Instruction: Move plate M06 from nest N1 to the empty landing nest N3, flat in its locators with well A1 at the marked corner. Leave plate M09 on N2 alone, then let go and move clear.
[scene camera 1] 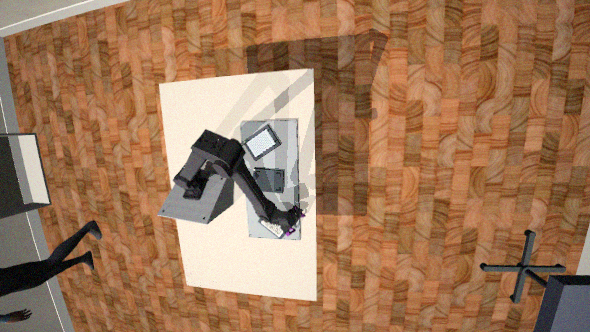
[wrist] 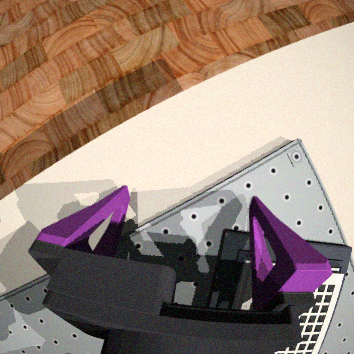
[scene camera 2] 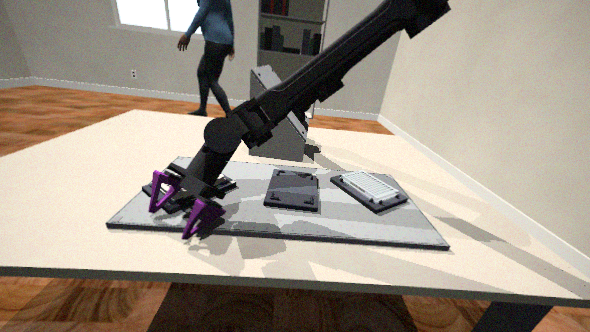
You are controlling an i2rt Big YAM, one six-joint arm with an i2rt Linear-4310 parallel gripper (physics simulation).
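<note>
My gripper (scene camera 1: 297,223) (scene camera 2: 168,224) (wrist: 188,196) has purple fingers that stand wide apart with nothing between them. It is low over the front edge of one end nest (wrist: 335,251). A white plate with dark wells (scene camera 1: 271,228) (wrist: 323,305) lies there, partly hidden by the gripper; in the wrist view it is at the lower right, behind the right finger. The middle nest (scene camera 1: 270,180) (scene camera 2: 292,190) is dark and empty, with corner locators. A pale plate (scene camera 1: 262,143) (scene camera 2: 370,186) lies flat in the angled nest at the other end. Plate labels and marked corners are not legible.
The nests stand on a grey perforated board (scene camera 1: 290,132) (scene camera 2: 350,227) (wrist: 265,185) on a cream table (scene camera 1: 240,270) (scene camera 2: 65,220) (wrist: 210,135). The arm's sloped grey base (scene camera 1: 187,207) (scene camera 2: 275,142) is behind the board. A person (scene camera 2: 215,35) stands beyond the table.
</note>
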